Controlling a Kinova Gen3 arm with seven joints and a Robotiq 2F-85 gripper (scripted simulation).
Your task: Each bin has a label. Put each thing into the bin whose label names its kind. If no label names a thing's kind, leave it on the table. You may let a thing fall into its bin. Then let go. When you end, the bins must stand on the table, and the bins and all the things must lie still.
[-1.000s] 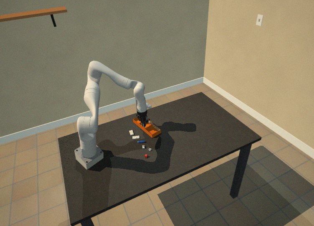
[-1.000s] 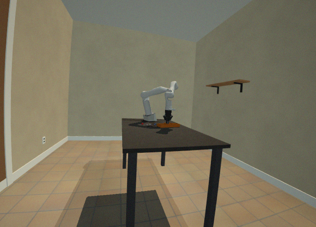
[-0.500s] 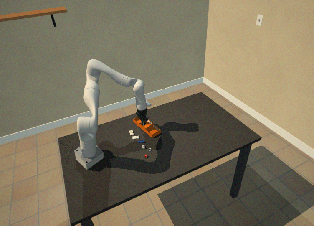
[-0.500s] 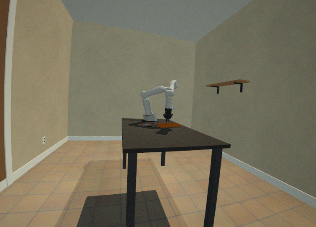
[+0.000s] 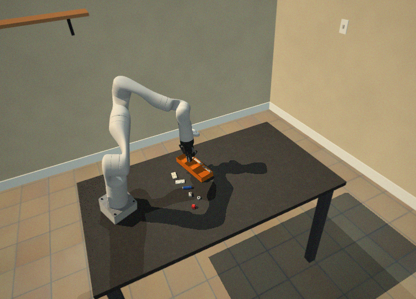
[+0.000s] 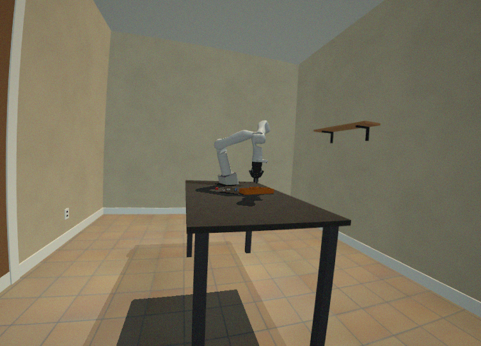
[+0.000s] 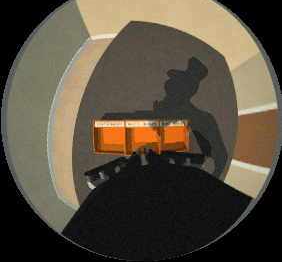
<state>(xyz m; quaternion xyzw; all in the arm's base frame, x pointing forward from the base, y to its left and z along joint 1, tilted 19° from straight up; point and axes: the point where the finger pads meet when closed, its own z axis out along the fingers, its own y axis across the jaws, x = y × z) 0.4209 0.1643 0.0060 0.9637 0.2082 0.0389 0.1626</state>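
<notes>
Right now my hand is 140 mm to the left of the blue cylinder, 80 mm above it and 70 mm past it. Round my hand: grey nut (230 mm to the right, 80 mm below, 40 mm behind); then red die (280 mm to the right, 90 mm behind, 80 mm below).
</notes>
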